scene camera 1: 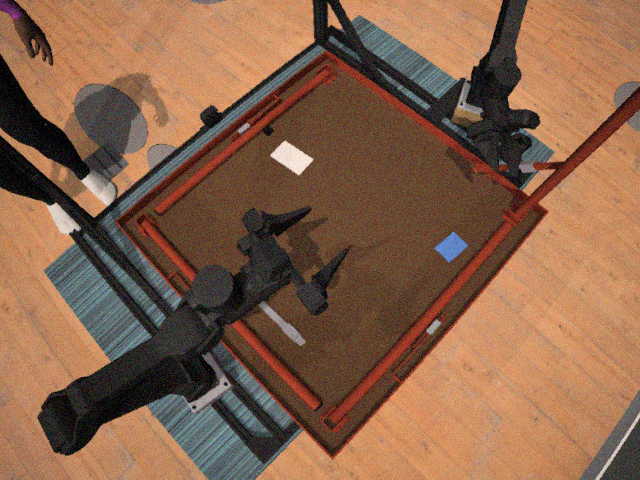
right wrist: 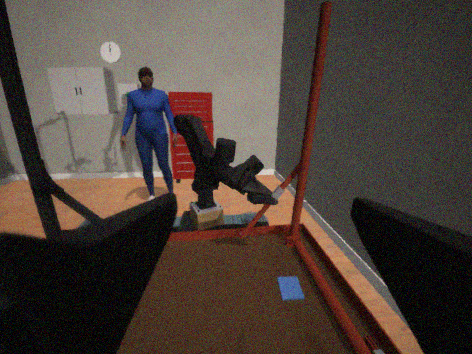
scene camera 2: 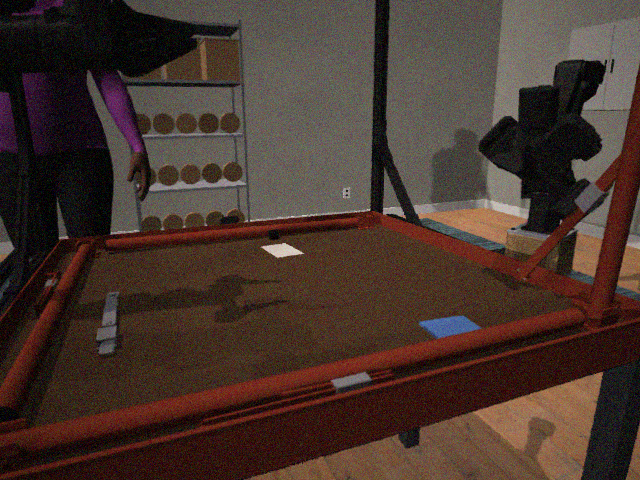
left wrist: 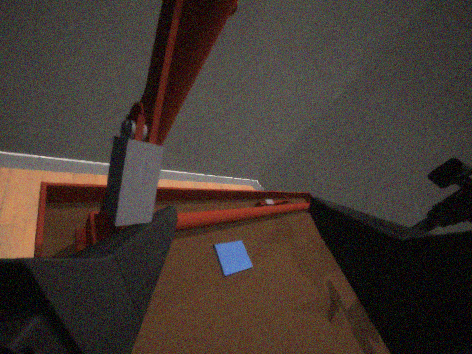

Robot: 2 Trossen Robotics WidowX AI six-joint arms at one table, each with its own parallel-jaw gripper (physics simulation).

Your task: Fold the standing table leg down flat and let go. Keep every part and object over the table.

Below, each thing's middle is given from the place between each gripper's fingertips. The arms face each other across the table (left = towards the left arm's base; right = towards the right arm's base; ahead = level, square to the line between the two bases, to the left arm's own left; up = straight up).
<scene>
I see the grey sleeve [left wrist: 134, 170] 30 mm ahead of my left hand, 60 mm to the left of it and 10 mm below it. From my left hand the other things lie so: white card [scene camera 1: 294, 159] (450 mm behind, 220 mm to the right, 180 mm below); blue square [scene camera 2: 438, 328] (10 mm ahead, 140 mm to the right, 160 mm below).
My right hand is 35 cm above the blue square, 27 cm to the right of it and 15 cm short of it. Round my right hand: white card: 36 cm below, 31 cm behind, 19 cm to the left; then grey sleeve: 47 cm to the left, 19 cm below, 16 cm ahead.
</scene>
